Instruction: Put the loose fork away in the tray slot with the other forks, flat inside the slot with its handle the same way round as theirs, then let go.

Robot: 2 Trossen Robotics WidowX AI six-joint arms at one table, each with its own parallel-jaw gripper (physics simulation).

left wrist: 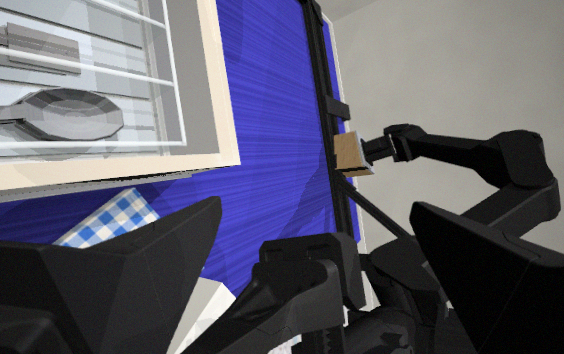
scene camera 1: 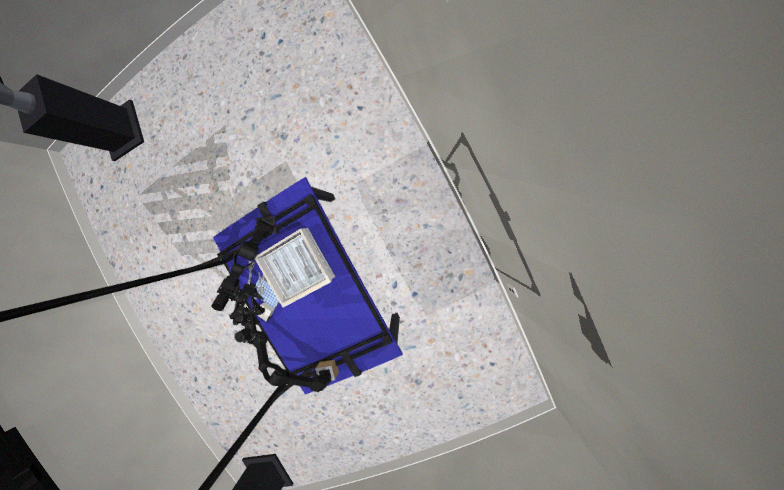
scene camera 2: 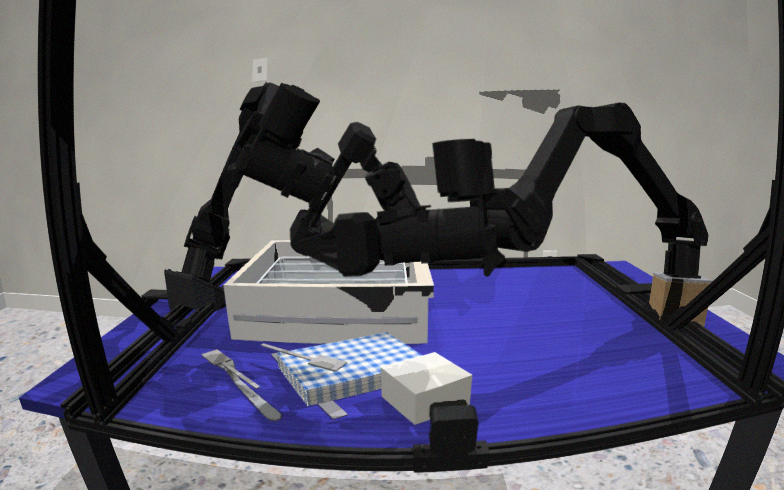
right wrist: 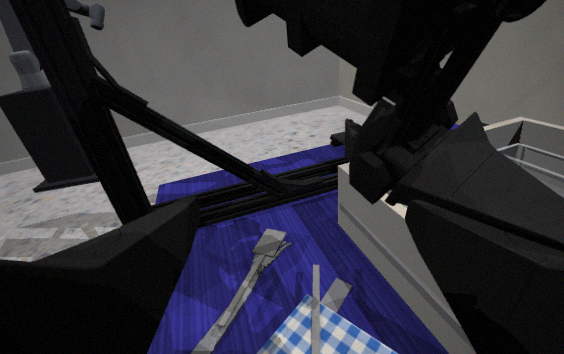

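Note:
Two overlapping grey utensils lie on the blue table in front of the drawer box. In the right wrist view thin fork tines show beside the upper one's square end; the rest of that fork is largely covered. The cream drawer box holds the slotted tray; a spoon lies in one slot, and no fork slot shows clearly. My left gripper is open and empty beside the box's front corner. My right gripper is open and empty above and right of the utensils.
A checked cloth stack bears a utensil; another pokes from under it. A white box stands right of it. A brown block is at the right arm's base. Both arms crowd together above the drawer box.

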